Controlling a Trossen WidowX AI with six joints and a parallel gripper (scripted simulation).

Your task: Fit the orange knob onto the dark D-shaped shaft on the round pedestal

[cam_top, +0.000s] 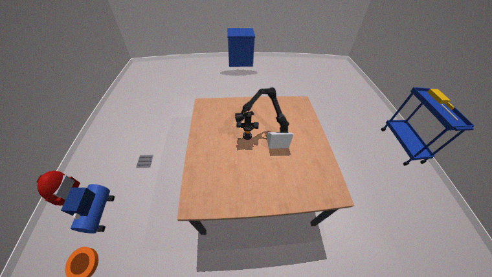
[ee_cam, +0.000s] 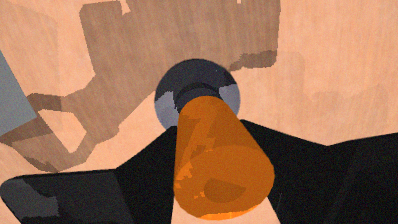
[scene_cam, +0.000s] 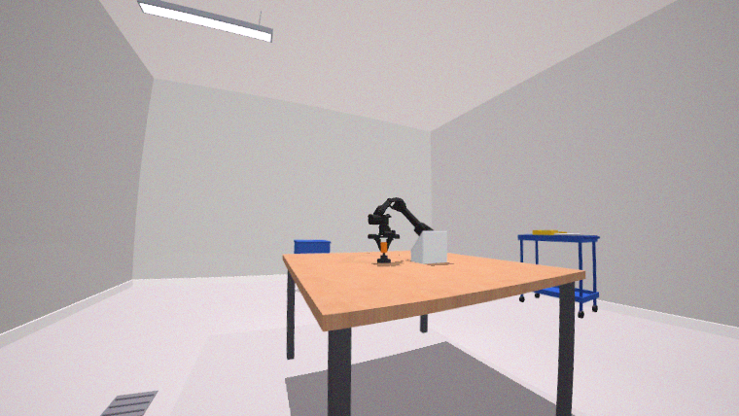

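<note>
Now: the orange knob 20 mm above my gripper tip. Also, from my gripper tip: dark round pedestal 40 mm below.
</note>
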